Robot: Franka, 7 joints.
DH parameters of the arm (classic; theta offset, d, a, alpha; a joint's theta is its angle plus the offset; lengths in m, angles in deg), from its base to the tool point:
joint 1: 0 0.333 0 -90
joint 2: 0 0 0 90
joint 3: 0 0.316 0.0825 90
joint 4: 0 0 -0.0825 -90
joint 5: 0 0.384 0 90
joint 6: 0 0 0.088 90
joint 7: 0 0.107 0 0
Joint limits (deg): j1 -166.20..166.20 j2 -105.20..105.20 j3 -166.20..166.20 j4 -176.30..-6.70 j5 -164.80..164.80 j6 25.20..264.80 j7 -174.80..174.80
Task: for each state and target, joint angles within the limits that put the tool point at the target. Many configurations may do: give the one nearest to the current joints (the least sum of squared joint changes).
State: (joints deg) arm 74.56 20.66 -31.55 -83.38 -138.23 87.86 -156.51
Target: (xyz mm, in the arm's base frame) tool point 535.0 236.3 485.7
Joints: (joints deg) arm 69.28 11.04 -38.23 -119.78 -127.68 79.18 -156.51
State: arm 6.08 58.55 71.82 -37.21 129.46 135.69 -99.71
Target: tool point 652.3 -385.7 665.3
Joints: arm -32.15 70.20 74.35 -6.70 132.37 105.03 -99.71
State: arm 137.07 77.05 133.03 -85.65 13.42 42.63 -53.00
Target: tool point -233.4 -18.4 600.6
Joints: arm 123.41 92.04 138.65 -122.25 11.50 27.83 -53.00
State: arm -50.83 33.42 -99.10 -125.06 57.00 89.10 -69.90
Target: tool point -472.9 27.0 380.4
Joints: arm -81.12 20.97 -111.84 -132.50 56.27 103.08 -69.90
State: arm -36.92 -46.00 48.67 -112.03 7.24 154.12 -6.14
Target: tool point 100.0 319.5 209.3
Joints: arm -1.47 -28.73 85.92 -160.46 8.51 135.15 -6.14
